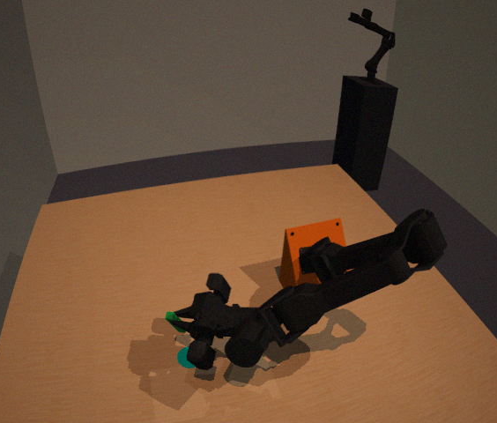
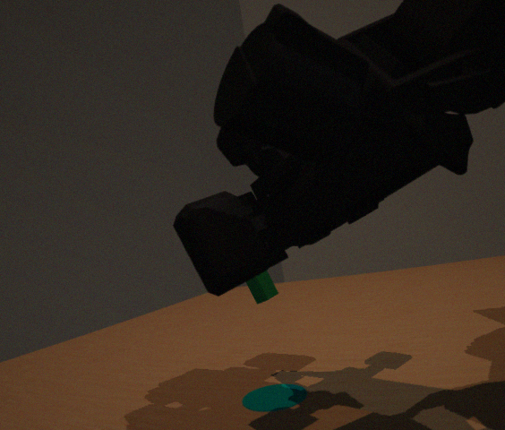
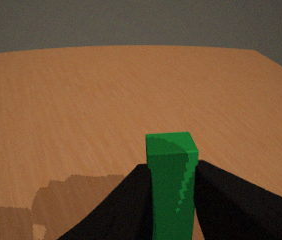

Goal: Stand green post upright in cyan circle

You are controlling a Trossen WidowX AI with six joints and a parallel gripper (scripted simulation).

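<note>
Now: the cyan circle 20 mm behind my gripper tip, 20 mm to the left of it and 140 mm below it. Also, from my gripper tip: green post: 10 mm behind, 20 mm below.
</note>
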